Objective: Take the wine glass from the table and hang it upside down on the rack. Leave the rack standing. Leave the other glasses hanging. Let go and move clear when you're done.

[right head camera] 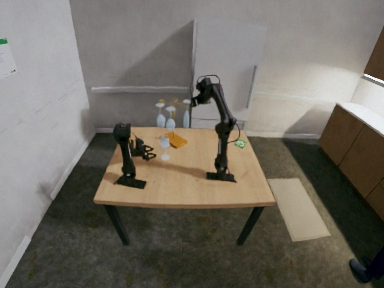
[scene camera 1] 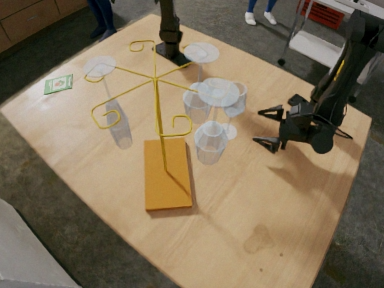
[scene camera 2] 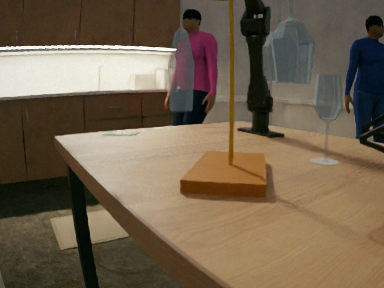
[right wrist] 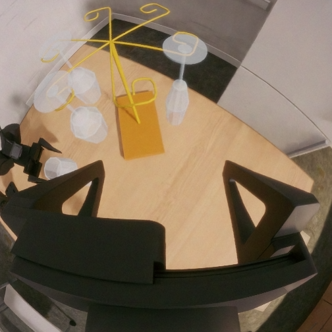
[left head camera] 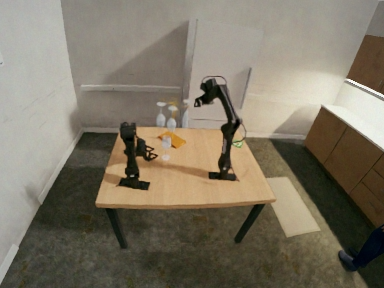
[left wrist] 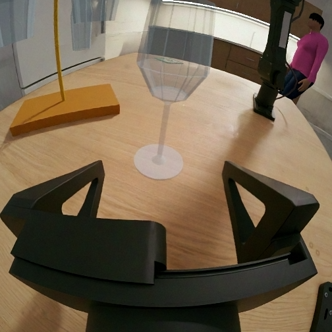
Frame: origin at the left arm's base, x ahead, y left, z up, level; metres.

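Where they show: left gripper, fingertip midpoint: [right head camera: 154,152] [scene camera 1: 255,125] [scene camera 2: 360,134] [left head camera: 156,152]; right gripper, fingertip midpoint: [right head camera: 196,105] [scene camera 1: 133,3] [left head camera: 199,105]; left arm's base, link origin: [right head camera: 131,183] [left head camera: 134,184]; right arm's base, link origin: [right head camera: 220,177] [scene camera 1: 172,55] [scene camera 2: 260,133] [left head camera: 222,176].
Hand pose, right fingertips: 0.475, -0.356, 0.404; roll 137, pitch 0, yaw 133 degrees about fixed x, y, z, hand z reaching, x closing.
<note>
Things, the pixels of their centre, and the offset from my right fingertips, as dx, dy, dz. Level surfaces: height alone.
- clear wine glass, body centre: [scene camera 2: 327,119] [scene camera 1: 231,112] [left head camera: 166,147] [right head camera: 164,147] -0.159, +0.201, -0.306
- yellow rack, body centre: [scene camera 2: 232,73] [scene camera 1: 162,138] [left head camera: 173,122] [right head camera: 173,122] +0.086, +0.191, -0.224
- green card, body centre: [scene camera 2: 122,133] [scene camera 1: 58,84] [right head camera: 240,143] [left head camera: 237,143] +0.177, -0.413, -0.402
- table, surface height: dz -0.404
The clear wine glass [left head camera: 166,144] [right head camera: 165,143] [scene camera 1: 236,102] [scene camera 2: 327,97] [left wrist: 175,70] [right wrist: 60,167] stands upright on the table. My left gripper [left head camera: 154,152] [right head camera: 153,152] [scene camera 1: 256,126] is low beside it, open and empty; in the left wrist view the glass's foot lies just beyond and between the fingertips. My right gripper [left head camera: 196,103] [right head camera: 192,103] [right wrist: 163,166] is open and empty, high above the table. The yellow rack [scene camera 1: 161,135] [scene camera 2: 231,100] [left wrist: 58,60] stands on its orange base. Three glasses hang upside down on it, among them a slim one [scene camera 1: 119,125] [right wrist: 177,102]. Three hooks are bare.
A green card [left head camera: 238,144] [right head camera: 241,143] [scene camera 1: 58,84] [scene camera 2: 121,133] lies on the table [left head camera: 185,192]. Two hanging glasses [scene camera 1: 197,100] [scene camera 1: 212,142] are on the rack's side towards the standing glass and my left gripper. The right arm rises from the table. A tall white cabinet stands behind the table.
</note>
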